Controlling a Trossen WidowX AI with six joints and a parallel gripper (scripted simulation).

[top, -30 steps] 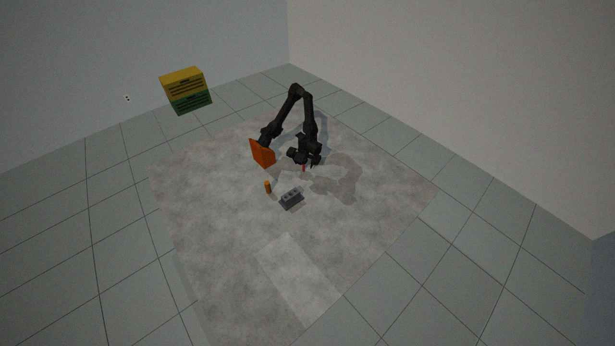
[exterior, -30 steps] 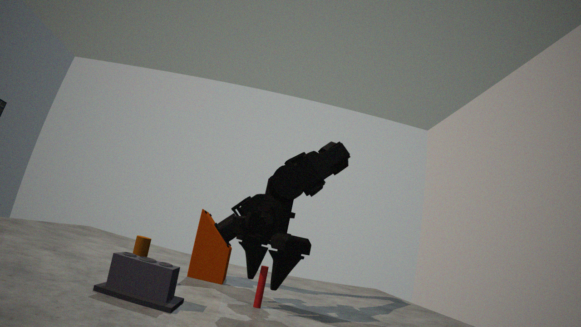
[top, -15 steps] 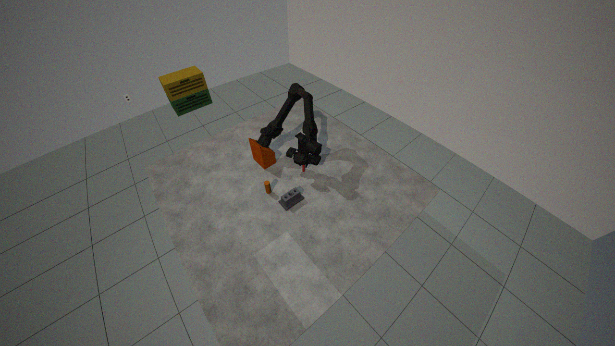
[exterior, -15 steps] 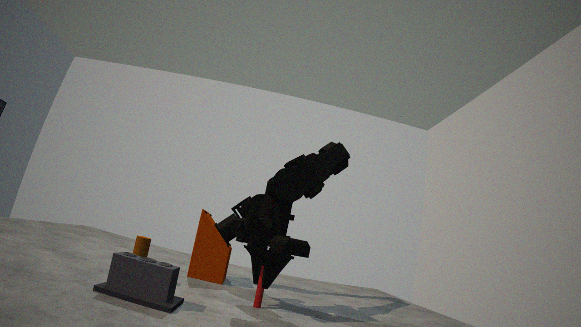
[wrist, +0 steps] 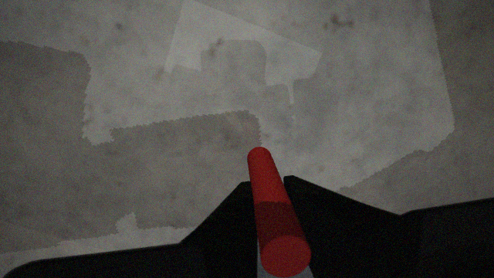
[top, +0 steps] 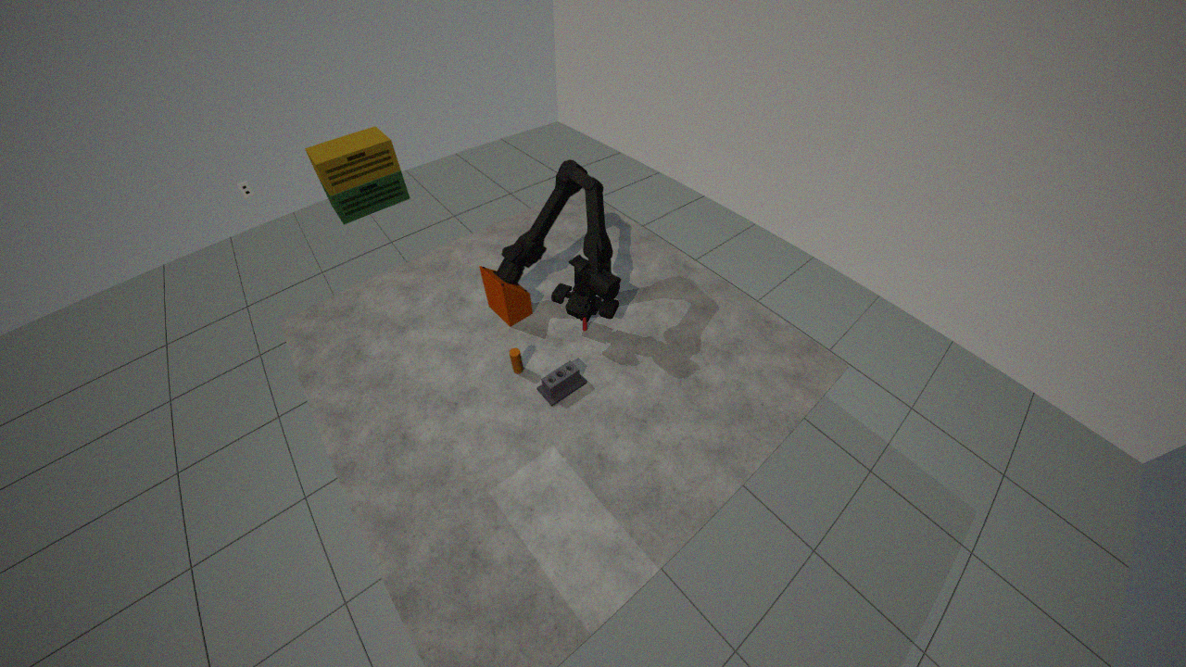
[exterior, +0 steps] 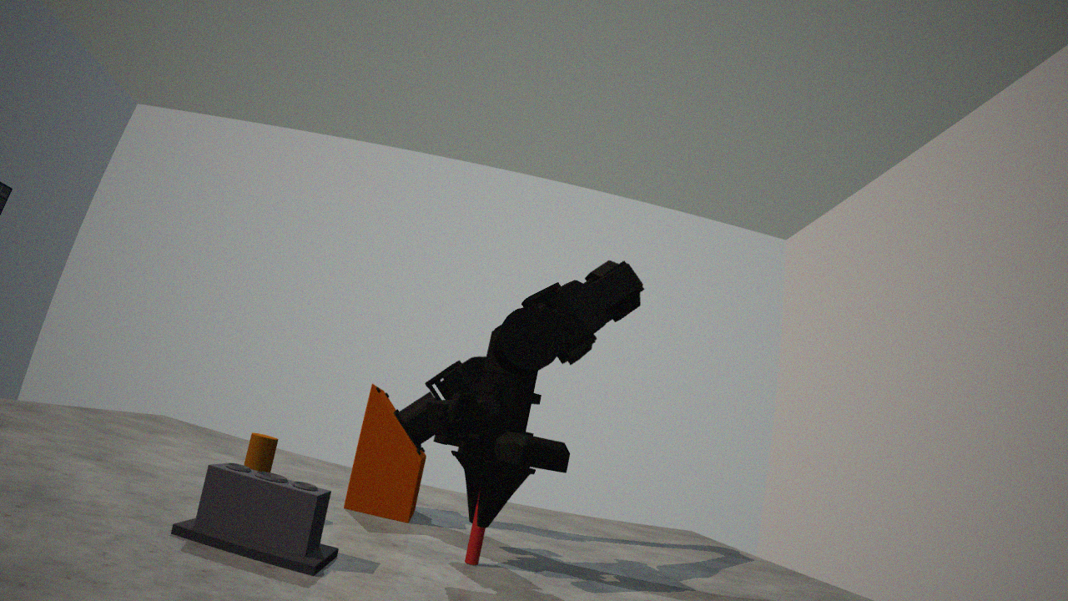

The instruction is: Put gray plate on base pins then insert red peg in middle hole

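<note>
Now: gripper tip 190 mm to the left of the gray plate and 100 mm short of it. Round my gripper tip: small orange cylinder 240 mm to the right, 30 mm behind; then red peg right at my gripper tip.
</note>
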